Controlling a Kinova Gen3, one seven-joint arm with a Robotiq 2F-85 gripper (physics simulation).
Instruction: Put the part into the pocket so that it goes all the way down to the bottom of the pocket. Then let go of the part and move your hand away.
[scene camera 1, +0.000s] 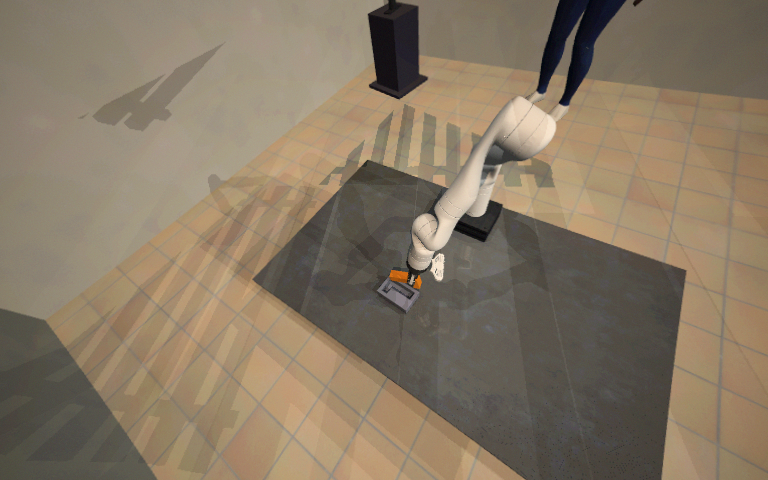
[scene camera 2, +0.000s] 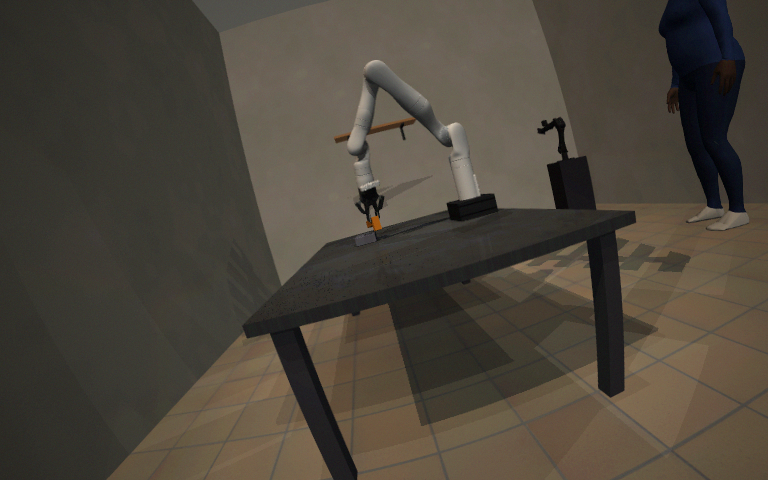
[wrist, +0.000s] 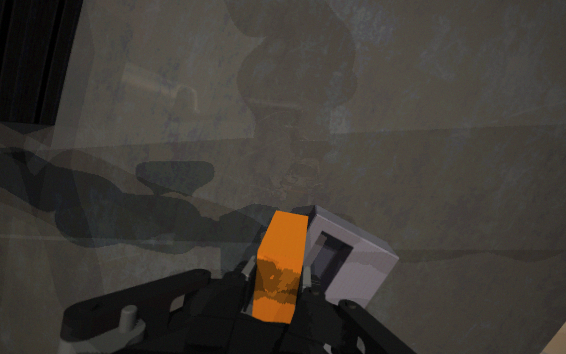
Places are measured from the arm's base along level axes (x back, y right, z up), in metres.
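Where they show: gripper, fingertip midpoint: (scene camera 1: 411, 278) (scene camera 2: 374, 221) (wrist: 279, 273); arm's base at its link origin: (scene camera 1: 474, 208) (scene camera 2: 469, 198).
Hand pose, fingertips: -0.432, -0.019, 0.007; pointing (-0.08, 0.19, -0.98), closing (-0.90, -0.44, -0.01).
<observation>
Things, the pixels of their top centre, and the offset from my fingertips, as dx, dy, dz. Level surfaces: height alone.
- orange part at its top centre: (wrist: 271, 321) (scene camera 1: 405, 274) (scene camera 2: 371, 216) -0.011, +0.021, +0.020
- grey pocket block at its top centre: (wrist: 322, 292) (scene camera 1: 397, 291) (scene camera 2: 365, 234) -0.058, +0.021, -0.050
- dark table at its surface level: dz -0.086
The orange part (scene camera 1: 399, 275) (scene camera 2: 376, 223) (wrist: 286, 235) is an angular block. My gripper (scene camera 1: 411, 281) (scene camera 2: 372, 217) (wrist: 279, 273) is shut on it, with one finger on each side in the wrist view. In scene camera 2 the part is raised a little above the table, close to the grey pocket block. The grey pocket block (scene camera 1: 398, 302) (scene camera 2: 365, 240) (wrist: 367, 272) lies on the table, with its recess facing up. In the wrist view the block is right of the part and turned at an angle to it. The part and a finger hide some of its left side.
The dark table (scene camera 1: 509, 350) (scene camera 2: 441, 260) carries the arm's black base (scene camera 1: 478, 226) (scene camera 2: 472, 207), which stands well behind the block. A dark pedestal (scene camera 1: 394, 50) (scene camera 2: 572, 183) and a standing person (scene camera 1: 577, 45) (scene camera 2: 707, 113) are off the table.
</observation>
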